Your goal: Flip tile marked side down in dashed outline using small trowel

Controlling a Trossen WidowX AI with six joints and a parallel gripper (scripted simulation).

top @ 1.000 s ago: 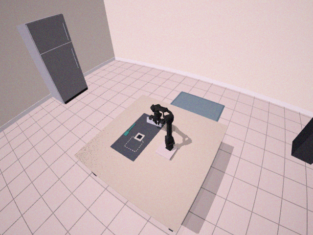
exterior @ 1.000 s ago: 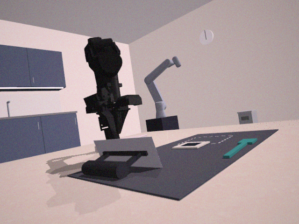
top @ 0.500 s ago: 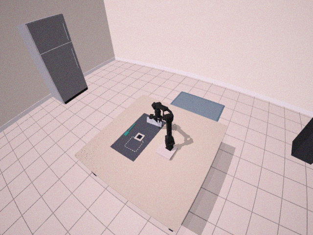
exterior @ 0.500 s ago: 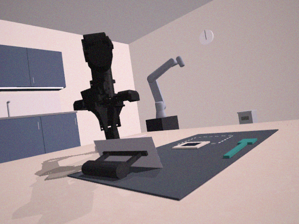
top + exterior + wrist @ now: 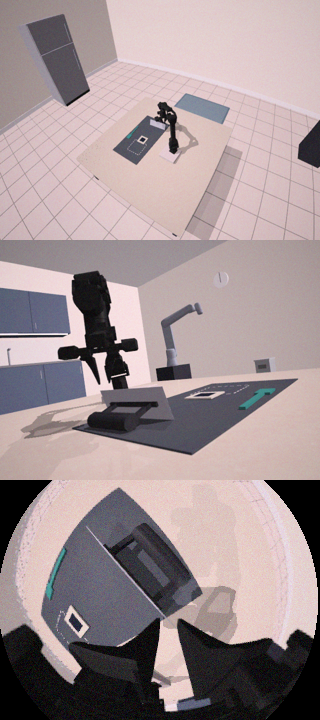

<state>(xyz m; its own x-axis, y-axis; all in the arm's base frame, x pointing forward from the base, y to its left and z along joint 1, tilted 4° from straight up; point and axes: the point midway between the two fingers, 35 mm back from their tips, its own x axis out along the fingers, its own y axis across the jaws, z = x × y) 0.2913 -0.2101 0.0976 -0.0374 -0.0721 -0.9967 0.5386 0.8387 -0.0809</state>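
Now: gripper tip 100 mm short of the trowel and 60 mm above it. Also, from my gripper tip: teal t-shaped tool (290 mm to the left, 250 mm ahead, 90 mm below); then dark mat (250 mm to the left, 110 mm below, 110 mm ahead); then white tile (280 mm to the left, 90 mm below, 80 mm ahead).
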